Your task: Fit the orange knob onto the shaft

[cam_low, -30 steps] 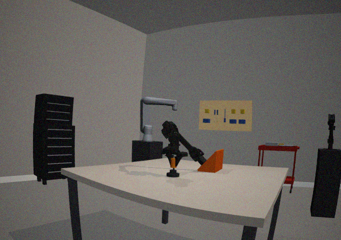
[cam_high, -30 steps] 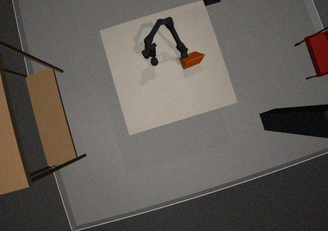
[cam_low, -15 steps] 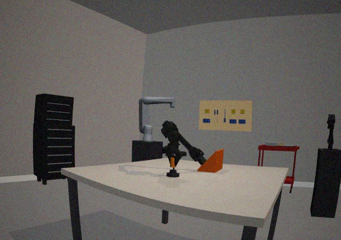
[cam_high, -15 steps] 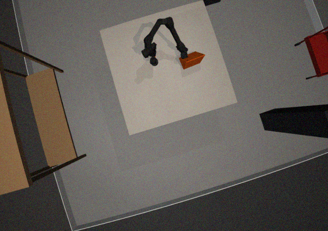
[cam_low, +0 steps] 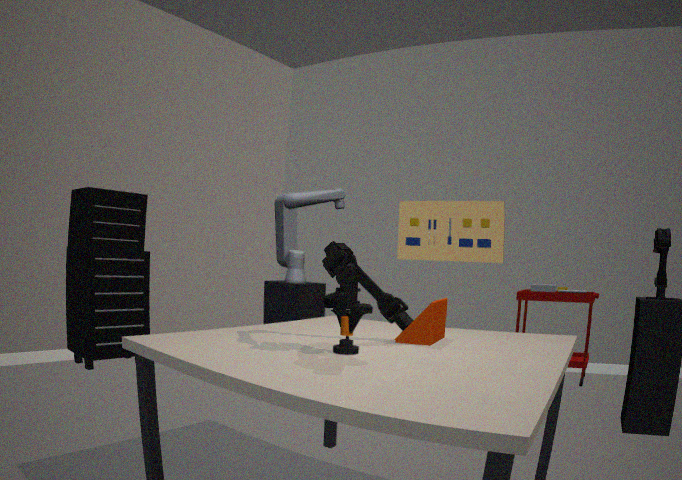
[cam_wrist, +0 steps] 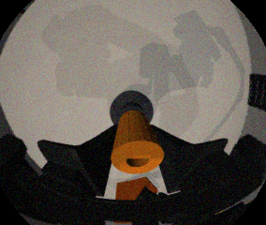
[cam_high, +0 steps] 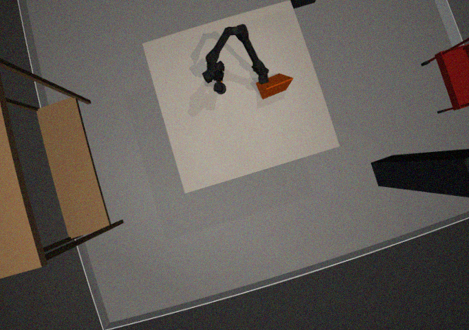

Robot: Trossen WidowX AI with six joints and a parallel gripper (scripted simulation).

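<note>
Now: the orange knob 20 mm above my gripper tip. Also, from my gripper tip: dark round pedestal 40 mm below.
</note>
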